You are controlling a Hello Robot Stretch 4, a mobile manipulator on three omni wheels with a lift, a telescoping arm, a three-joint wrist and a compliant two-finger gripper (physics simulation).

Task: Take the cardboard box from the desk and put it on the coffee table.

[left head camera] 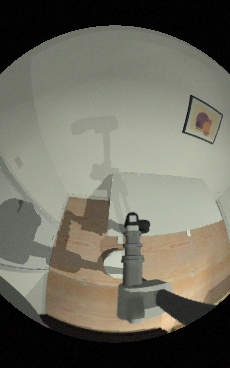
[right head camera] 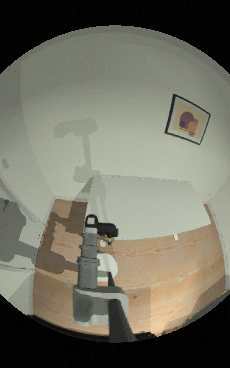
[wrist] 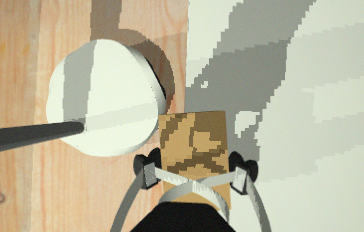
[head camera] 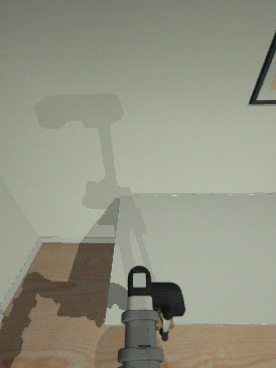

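Pixels of known places: gripper, fingertip midpoint: [wrist: 195,162] [head camera: 162,319]; robot's base at its link origin: [left head camera: 119,263] [right head camera: 101,266] [wrist: 117,101].
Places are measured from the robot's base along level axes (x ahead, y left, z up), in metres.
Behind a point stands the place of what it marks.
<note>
The cardboard box [wrist: 194,135] {x 0.285, y -0.051, z 0.742 m} is tan and fills the space between my fingertips in the wrist view; small tan parts of the box [head camera: 172,322] {x 0.268, y -0.119, z 0.742 m} show beside the fingers in the head camera. My gripper [wrist: 195,162] {x 0.290, y -0.088, z 0.693 m} [head camera: 165,327] is shut on the box, with one fingertip at each side. It holds the box above the edge of the white desk [wrist: 325,150] {x 0.437, y -0.070, z 0.692 m} [head camera: 210,260] {x 0.525, y -0.366, z 0.692 m} [left head camera: 170,205] {x 0.566, y -0.503, z 0.692 m} [right head camera: 150,210] {x 0.549, y -0.493, z 0.692 m}, with wooden floor to the left in the wrist view. The coffee table does not show in these views.
My round white base [wrist: 107,100] {x 0.021, y -0.004, z 0.187 m} [right head camera: 108,265] {x 0.024, y -0.089, z 0.187 m} stands on the wooden floor [wrist: 30,185] {x -0.390, y -0.383, z -0.028 m} [left head camera: 175,255] {x 0.011, y -0.905, z -0.028 m} near the desk's edge, with the dark mast [wrist: 40,134] {x -0.055, y -0.096, z 0.428 m} above it. A framed picture [left head camera: 202,120] {x 1.044, y -0.837, z 1.540 m} [right head camera: 188,120] {x 1.044, y -0.855, z 1.542 m} hangs on the wall behind the desk.
</note>
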